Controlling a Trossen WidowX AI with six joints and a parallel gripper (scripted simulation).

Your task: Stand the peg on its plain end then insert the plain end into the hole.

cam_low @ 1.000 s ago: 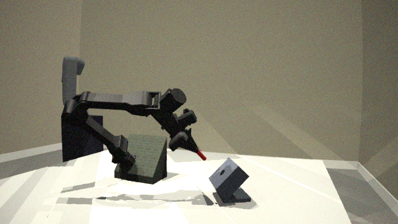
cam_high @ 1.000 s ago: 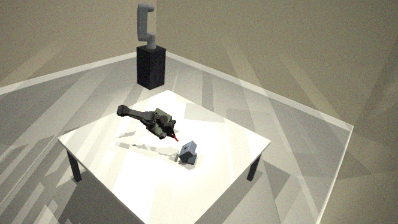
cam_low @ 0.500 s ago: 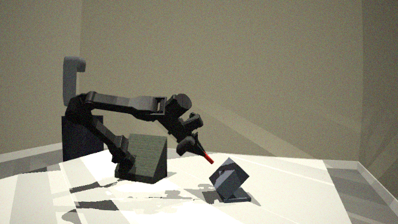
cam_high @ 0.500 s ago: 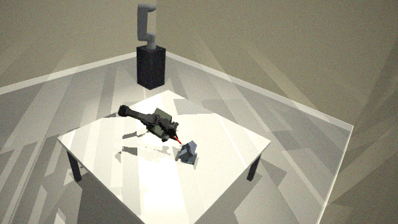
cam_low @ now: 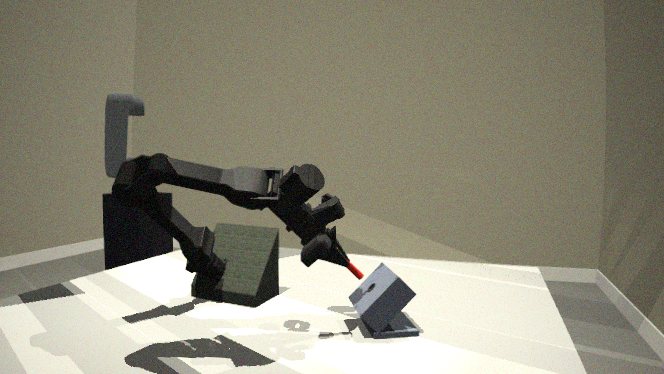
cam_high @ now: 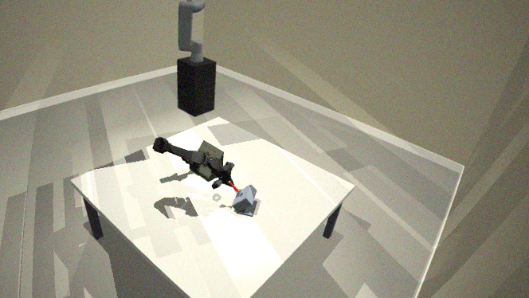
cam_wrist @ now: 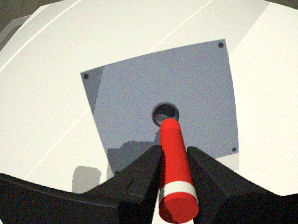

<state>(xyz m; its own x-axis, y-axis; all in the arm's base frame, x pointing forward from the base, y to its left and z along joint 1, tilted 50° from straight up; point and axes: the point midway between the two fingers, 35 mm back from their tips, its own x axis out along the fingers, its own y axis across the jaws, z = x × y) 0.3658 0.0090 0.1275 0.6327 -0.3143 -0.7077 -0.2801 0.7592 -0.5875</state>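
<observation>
The sloped panel lies 7 cm below my gripper tip, 6 cm ahead of it and 4 cm to the left of it. From my gripper tip the other things lie so: flat base plate 14 cm below, 8 cm ahead, 5 cm to the left; then peg 1 cm to the right, 1 cm behind, 1 cm above.
</observation>
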